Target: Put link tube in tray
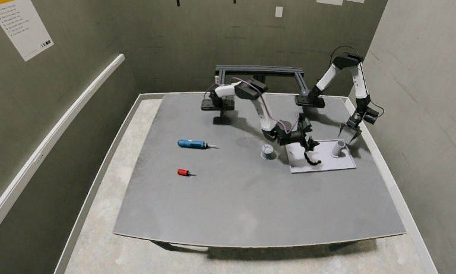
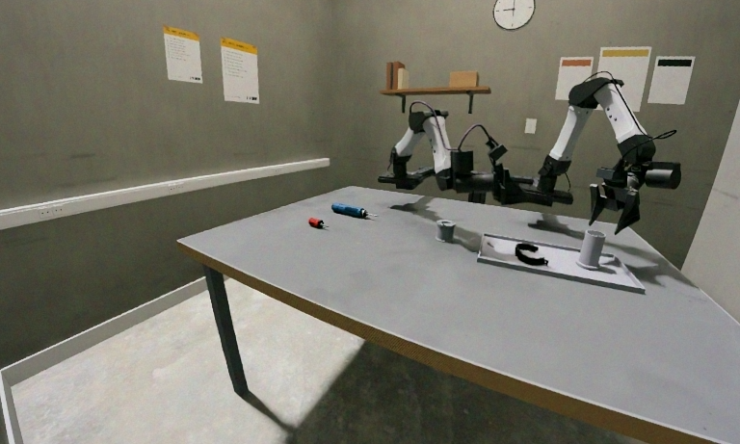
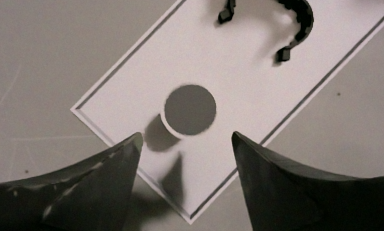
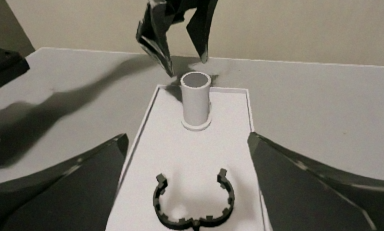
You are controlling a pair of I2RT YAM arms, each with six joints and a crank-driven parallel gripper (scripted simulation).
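Note:
My left hand is 70 mm above the link tube, 20 mm to the left of it and 20 mm short of it. Round my left hand: white tray: 120 mm to the right, 120 mm below, 10 mm ahead; red screwdriver: 910 mm to the right, 110 mm below, 70 mm ahead; grey joint module: 450 mm to the right, 90 mm below, 20 mm behind.

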